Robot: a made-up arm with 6 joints. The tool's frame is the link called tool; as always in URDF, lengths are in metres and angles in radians. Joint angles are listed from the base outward. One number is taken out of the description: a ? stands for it. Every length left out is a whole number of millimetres.
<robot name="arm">
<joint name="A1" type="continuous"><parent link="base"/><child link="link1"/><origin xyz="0 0 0.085" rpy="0 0 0"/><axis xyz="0 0 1"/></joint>
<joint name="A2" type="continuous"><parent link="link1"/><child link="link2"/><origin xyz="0 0 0" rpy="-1.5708 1.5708 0"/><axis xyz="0 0 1"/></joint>
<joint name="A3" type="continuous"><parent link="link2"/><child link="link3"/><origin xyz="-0.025 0.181 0" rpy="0 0 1.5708"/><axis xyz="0 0 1"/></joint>
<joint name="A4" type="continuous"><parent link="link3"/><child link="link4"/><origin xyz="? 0.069 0" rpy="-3.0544 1.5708 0"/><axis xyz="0 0 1"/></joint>
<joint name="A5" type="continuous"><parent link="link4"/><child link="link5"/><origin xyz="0 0 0" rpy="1.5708 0 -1.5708"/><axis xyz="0 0 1"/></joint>
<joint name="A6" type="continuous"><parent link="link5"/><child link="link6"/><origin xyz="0 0.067 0" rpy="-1.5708 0 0"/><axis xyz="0 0 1"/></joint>
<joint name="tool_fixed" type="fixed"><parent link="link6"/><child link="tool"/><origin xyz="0 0 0" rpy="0 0 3.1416"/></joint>
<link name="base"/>
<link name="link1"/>
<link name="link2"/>
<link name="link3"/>
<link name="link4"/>
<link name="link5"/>
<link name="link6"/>
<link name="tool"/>
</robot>
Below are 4 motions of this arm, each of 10 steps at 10 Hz.
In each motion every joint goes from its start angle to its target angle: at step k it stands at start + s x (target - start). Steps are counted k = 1, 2, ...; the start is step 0. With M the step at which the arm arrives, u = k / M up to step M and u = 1 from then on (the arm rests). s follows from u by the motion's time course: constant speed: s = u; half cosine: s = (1 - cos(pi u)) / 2; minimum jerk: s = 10 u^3 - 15 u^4 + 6 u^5.
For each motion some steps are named. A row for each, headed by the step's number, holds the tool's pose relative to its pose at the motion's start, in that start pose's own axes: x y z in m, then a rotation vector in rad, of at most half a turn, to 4 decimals.
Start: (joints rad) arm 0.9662 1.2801 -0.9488 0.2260 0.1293 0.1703
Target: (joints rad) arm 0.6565 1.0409 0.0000 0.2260 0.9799 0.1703
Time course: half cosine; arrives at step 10
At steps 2, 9, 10:
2: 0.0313 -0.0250 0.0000 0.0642 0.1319 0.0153
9: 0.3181 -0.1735 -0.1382 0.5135 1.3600 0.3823
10: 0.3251 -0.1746 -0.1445 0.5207 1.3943 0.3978

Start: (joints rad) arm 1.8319 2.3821 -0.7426 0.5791 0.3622 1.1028
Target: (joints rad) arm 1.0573 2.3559 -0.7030 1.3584 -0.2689 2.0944
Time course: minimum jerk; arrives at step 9
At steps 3, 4, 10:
3: -0.0305 0.0088 -0.0063 -0.1559 0.0392 0.5210
4: -0.0613 0.0103 -0.0114 -0.2771 0.0701 0.9931
10: -0.1587 -0.0364 -0.0177 -0.5968 0.0844 2.5391

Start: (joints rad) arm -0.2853 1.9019 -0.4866 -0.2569 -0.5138 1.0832
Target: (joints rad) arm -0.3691 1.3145 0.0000 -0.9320 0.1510 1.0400
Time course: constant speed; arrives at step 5
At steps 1, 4, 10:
1: 0.0057 -0.0077 -0.0173 0.0815 0.0914 -0.1203
4: 0.0204 -0.0434 -0.0669 0.3740 0.2772 -0.5131
10: 0.0235 -0.0577 -0.0815 0.4867 0.3077 -0.6489

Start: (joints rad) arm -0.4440 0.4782 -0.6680 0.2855 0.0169 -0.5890
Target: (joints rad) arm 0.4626 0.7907 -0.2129 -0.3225 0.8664 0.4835
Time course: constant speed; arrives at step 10
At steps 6, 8, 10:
6: 0.1464 0.2170 -0.0665 -0.6523 0.8478 0.1195
8: 0.1869 0.2619 -0.1255 -0.7104 1.1250 -0.0073
10: 0.2238 0.2847 -0.1896 -0.6741 1.3356 -0.2120

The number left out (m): -0.392
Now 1 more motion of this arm.
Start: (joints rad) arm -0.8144 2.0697 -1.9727 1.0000 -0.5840 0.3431
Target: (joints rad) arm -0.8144 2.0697 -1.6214 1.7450 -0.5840 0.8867
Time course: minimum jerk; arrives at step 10
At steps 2, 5, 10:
2: 0.0013 -0.0104 -0.0019 0.0396 -0.0035 0.0579
5: 0.0089 -0.0887 -0.0248 0.3363 -0.0994 0.4887
10: 0.0122 -0.1716 -0.0672 0.6326 -0.3573 0.9408

